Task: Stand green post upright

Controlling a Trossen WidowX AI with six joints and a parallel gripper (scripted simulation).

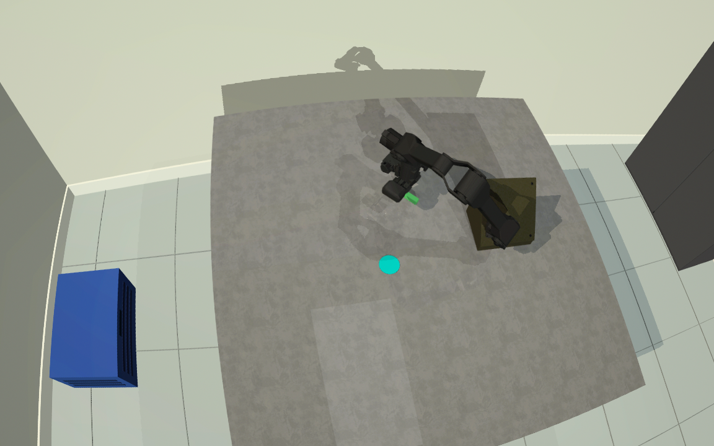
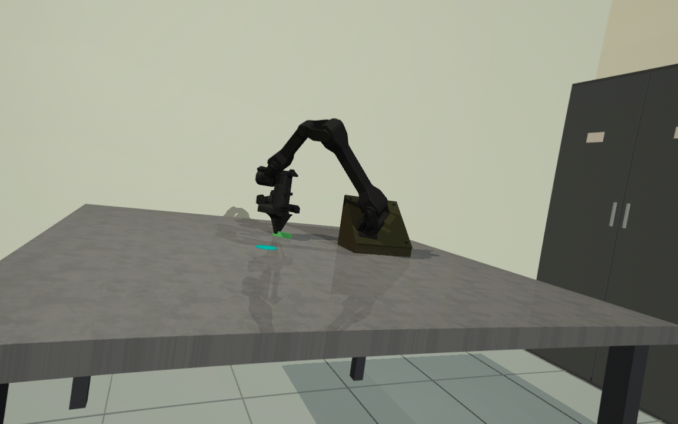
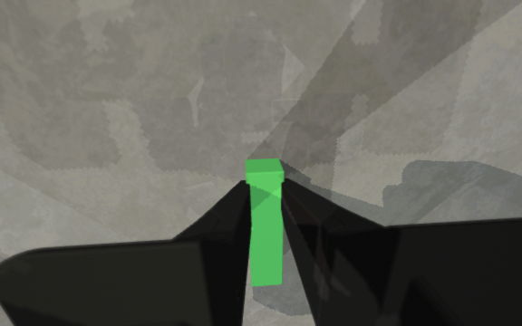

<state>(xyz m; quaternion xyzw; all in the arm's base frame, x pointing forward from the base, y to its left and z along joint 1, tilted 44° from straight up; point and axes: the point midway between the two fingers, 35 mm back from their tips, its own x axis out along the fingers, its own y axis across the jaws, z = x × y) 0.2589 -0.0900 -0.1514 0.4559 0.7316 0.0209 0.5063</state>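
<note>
Now: the cyan circle 70 mm ahead of my gripper tip, 240 mm to the left of it and 10 mm below it. The rest, counted from my gripper tip: green post (20 mm behind, 10 mm to the left).
</note>
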